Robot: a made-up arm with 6 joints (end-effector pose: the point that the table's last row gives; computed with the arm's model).
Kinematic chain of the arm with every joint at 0, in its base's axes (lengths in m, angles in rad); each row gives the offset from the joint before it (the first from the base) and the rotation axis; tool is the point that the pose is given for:
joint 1: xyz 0 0 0.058 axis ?
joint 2: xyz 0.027 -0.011 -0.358 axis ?
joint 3: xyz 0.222 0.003 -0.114 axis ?
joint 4: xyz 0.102 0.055 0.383 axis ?
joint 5: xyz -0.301 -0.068 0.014 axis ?
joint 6: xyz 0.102 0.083 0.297 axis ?
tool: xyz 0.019 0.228 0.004
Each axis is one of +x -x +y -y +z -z.
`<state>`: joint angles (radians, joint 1 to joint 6).
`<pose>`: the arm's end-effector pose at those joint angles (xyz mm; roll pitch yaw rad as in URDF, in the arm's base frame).
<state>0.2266 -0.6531 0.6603 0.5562 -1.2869 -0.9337</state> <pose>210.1 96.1 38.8 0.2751 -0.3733 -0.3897</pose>
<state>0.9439 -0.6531 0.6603 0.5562 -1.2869 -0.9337</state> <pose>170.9 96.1 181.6 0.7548 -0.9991 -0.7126</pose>
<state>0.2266 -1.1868 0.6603 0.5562 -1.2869 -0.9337</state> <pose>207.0 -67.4 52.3 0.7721 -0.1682 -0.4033</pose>
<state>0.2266 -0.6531 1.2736 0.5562 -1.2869 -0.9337</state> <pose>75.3 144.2 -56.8 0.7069 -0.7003 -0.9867</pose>
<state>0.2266 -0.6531 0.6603 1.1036 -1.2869 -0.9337</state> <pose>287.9 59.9 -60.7 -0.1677 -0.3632 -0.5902</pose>
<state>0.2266 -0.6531 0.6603 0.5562 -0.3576 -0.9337</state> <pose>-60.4 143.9 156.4 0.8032 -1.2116 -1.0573</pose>
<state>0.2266 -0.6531 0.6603 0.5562 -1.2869 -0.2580</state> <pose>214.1 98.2 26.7 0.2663 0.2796 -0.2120</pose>
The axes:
joint 1: -y
joint 2: -x
joint 3: -y
joint 4: -x
joint 5: -y
joint 6: +y

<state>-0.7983 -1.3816 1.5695 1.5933 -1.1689 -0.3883</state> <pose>-122.5 -12.7 -214.5 -0.9113 0.3880 -2.0291</pose>
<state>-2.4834 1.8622 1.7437 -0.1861 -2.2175 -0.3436</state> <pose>-462.6 -270.9 510.8 1.3498 0.5154 -2.9358</pose>
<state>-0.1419 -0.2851 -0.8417 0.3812 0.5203 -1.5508</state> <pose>547.3 243.3 210.7 0.1472 -1.1325 0.1420</pose>
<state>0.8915 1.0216 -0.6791 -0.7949 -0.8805 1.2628</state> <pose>697.4 342.9 412.3 2.3498 1.3503 1.8067</pose>
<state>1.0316 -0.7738 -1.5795 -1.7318 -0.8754 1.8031</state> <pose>922.9 60.9 499.7 1.2376 -0.5880 -2.7606</pose>
